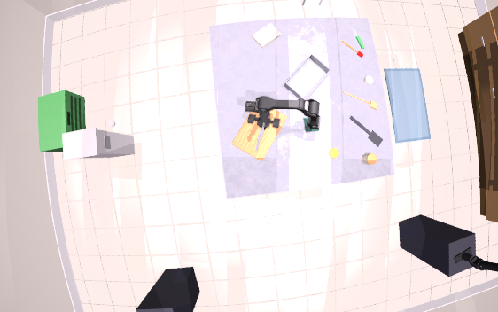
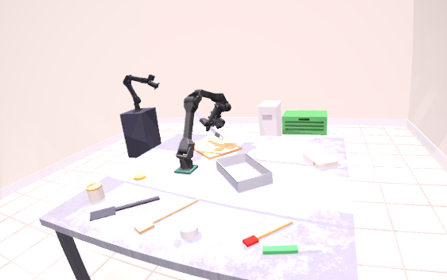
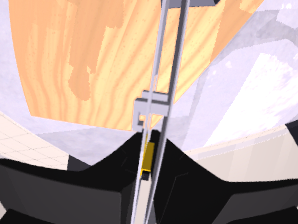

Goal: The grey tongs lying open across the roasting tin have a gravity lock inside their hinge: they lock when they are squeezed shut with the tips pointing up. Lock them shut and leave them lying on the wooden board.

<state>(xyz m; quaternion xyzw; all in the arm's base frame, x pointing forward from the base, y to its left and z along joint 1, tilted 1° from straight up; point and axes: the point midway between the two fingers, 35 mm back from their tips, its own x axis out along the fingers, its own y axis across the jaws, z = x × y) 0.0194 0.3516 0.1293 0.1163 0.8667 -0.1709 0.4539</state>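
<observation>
Right now the wooden board is 11 cm below my gripper tip, 2 cm ahead of it and 1 cm to the left of it. Also, from my gripper tip: grey roasting tin: 39 cm to the right, 33 cm ahead, 9 cm below; then yellow disc: 48 cm to the right, 23 cm behind, 11 cm below; then white block: 71 cm ahead, 17 cm to the right, 11 cm below.
</observation>
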